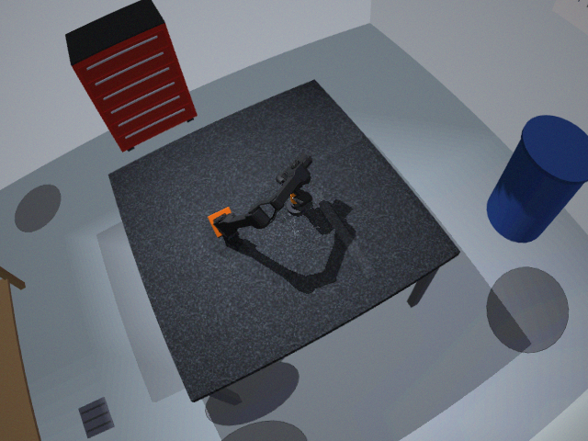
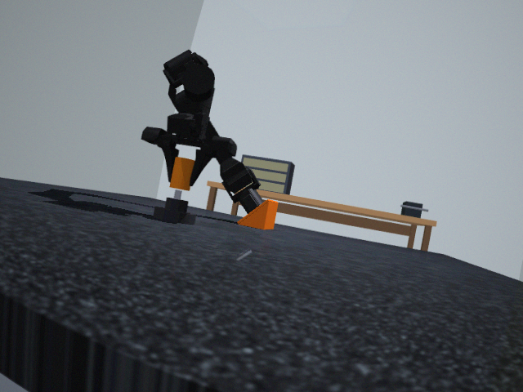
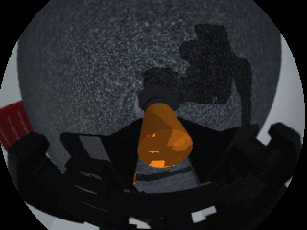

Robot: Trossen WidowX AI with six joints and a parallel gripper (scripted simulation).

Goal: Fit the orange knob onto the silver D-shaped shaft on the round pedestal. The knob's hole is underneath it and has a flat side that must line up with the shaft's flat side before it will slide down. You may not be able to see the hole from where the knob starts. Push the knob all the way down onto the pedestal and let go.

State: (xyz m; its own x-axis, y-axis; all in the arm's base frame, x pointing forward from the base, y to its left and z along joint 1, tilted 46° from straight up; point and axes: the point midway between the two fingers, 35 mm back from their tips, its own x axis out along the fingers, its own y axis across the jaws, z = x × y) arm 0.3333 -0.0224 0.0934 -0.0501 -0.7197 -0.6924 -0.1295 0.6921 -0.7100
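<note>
My gripper tip is now 40 mm above the round black pedestal. The rest, counted from my gripper tip: orange knob (30 mm above).
</note>
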